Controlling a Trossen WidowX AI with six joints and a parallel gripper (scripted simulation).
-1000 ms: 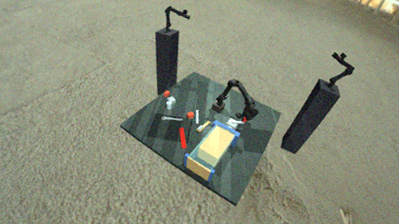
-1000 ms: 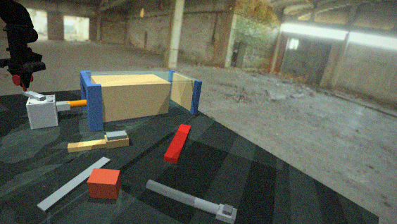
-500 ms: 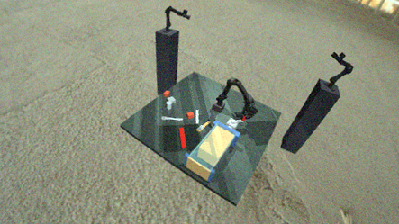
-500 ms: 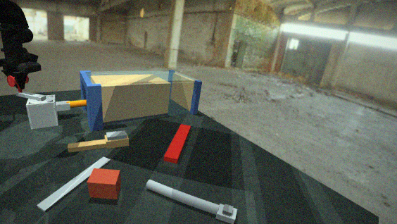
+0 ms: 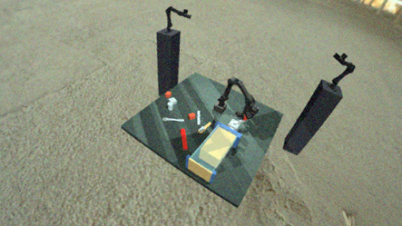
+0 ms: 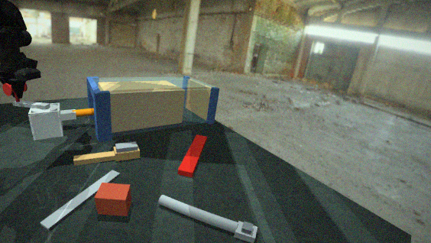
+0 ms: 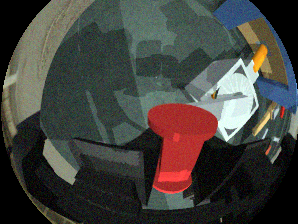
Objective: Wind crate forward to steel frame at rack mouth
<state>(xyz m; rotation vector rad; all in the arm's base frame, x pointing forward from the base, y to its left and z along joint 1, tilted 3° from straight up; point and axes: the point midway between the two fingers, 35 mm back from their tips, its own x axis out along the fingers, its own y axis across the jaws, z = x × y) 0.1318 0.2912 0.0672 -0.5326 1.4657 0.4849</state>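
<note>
Now: gripper tip 30 mm short of the winch handle, 30 mm to the left of it and 10 mm above it. Round my gripper tip: wooden-handled tool: 210 mm ahead, 320 mm to the right, 100 mm below; then winch: 60 mm ahead, 70 mm to the right, 80 mm below; then red knob: 20 mm above.
</note>
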